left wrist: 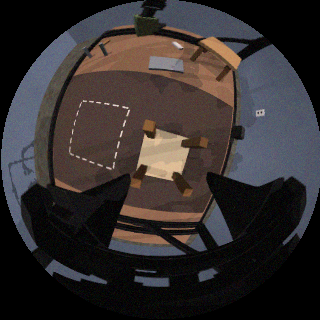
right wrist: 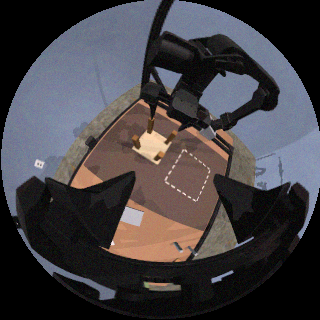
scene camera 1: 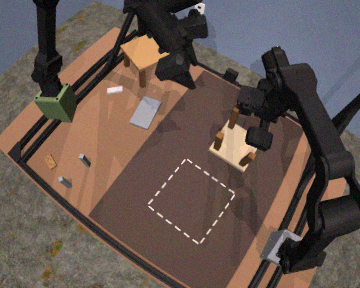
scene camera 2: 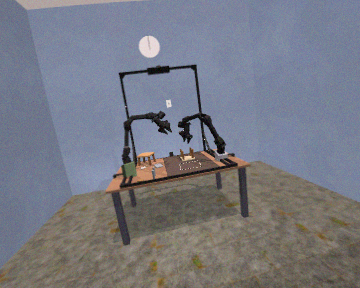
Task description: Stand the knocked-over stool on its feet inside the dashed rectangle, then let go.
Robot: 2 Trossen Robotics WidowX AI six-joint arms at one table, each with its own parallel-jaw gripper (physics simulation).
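Places are measured from the left arm's base along level axes (x ahead, y left, z up), in centimetres.
Where they show: left gripper, fingertip midpoint: [left wrist: 168, 176] [right wrist: 165, 124] [scene camera 1: 250, 124] [scene camera 2: 186, 142]; right gripper, fingertip midpoint: [right wrist: 176, 176] [scene camera 1: 195, 76] [scene camera 2: 169, 133]; left arm's base, link origin: [right wrist: 212, 125] [scene camera 1: 290, 250] [scene camera 2: 220, 151]; right arm's base, link origin: [scene camera 1: 51, 91] [scene camera 2: 127, 163].
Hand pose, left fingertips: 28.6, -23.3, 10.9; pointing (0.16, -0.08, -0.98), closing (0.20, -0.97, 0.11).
Observation:
Each offset is from my left fingertips to the centre of the thing, as dx, dy, dz.
The pale stool @[+0.4, -1.7, -12.8] [scene camera 1: 231, 153] [scene camera 2: 187, 158] [left wrist: 162, 155] [right wrist: 150, 145] lies upside down, its seat flat on the dark mat and its brown legs pointing up. It is outside the dashed rectangle [scene camera 1: 234, 193] [scene camera 2: 181, 169] [left wrist: 129, 107] [right wrist: 196, 201], behind and to its right in scene camera 1. My left gripper [scene camera 1: 254, 120] [scene camera 2: 186, 139] [left wrist: 168, 176] [right wrist: 165, 124] is open and empty, above the stool, hiding part of it in scene camera 1. My right gripper [scene camera 1: 193, 75] [scene camera 2: 167, 132] [right wrist: 176, 176] is open and empty, raised left of the stool in scene camera 1.
An orange-topped stool @[+44.8, -14.8, -13.2] [scene camera 1: 142, 51] [scene camera 2: 146, 155] [left wrist: 220, 50] stands upright at the back left. A grey slab @[+33.5, +3.5, -18.3] [scene camera 1: 145, 112] [left wrist: 166, 64] [right wrist: 132, 216], a white piece @[+49.4, +1.5, -18.2] [scene camera 1: 114, 90] and small grey blocks @[+39.0, +30.2, -14.8] [scene camera 1: 84, 160] lie left of the mat. Dark rails [scene camera 1: 125, 252] edge the table.

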